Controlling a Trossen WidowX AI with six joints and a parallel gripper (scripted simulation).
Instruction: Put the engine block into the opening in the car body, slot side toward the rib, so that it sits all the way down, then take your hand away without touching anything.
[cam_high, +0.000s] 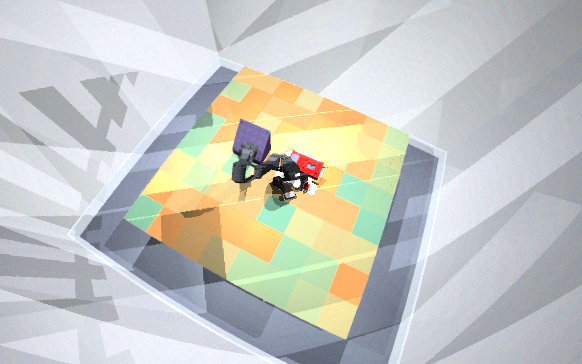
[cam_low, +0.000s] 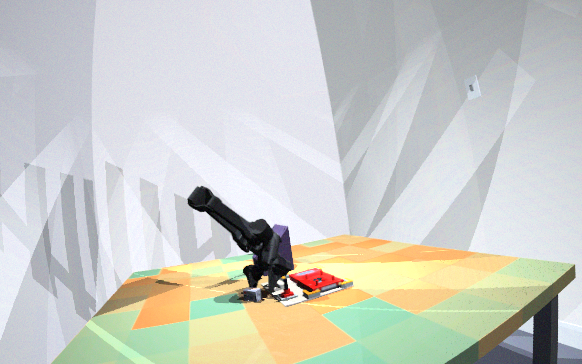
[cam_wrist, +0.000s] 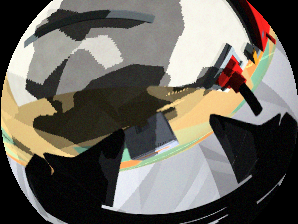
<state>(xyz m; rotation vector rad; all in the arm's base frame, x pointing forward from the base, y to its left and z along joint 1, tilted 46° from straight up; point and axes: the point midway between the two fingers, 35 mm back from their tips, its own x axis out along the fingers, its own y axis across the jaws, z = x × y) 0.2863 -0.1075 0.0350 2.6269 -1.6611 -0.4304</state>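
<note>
Now: gripper tip 10 mm past the grey engine block, 20 mm to the left of it and 10 mm above it.
</note>
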